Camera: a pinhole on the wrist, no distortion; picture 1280 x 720 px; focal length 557.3 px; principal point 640.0 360.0 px. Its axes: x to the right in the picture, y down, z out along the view. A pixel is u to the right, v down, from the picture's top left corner.
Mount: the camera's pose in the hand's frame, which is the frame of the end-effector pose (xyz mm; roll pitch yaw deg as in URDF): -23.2 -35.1 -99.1 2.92 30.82 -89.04
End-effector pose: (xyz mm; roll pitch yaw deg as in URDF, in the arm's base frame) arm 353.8 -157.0 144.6 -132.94 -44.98 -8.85
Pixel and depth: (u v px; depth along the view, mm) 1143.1 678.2 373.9
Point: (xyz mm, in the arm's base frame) 302.3 251.5 511.8
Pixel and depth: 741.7 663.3 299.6
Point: 427.3 96.5 291.7
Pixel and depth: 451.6 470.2 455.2
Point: 549.8 184.1 67.3
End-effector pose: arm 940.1 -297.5 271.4 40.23 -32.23 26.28
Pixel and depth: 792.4 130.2 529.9
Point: 997.5 -830.1 72.7
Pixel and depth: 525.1 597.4 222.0
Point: 1048.6 -423.6 320.5
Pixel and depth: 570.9 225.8 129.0
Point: 949.6 -380.3 203.7
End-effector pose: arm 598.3 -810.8 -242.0 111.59 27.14 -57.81
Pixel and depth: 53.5 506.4 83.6
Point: 579.3 -811.4 -247.5
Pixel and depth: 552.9 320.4 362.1
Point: 372.4 -751.0 -432.9
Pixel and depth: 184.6 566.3 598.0
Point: 79.8 -1215.7 -475.3
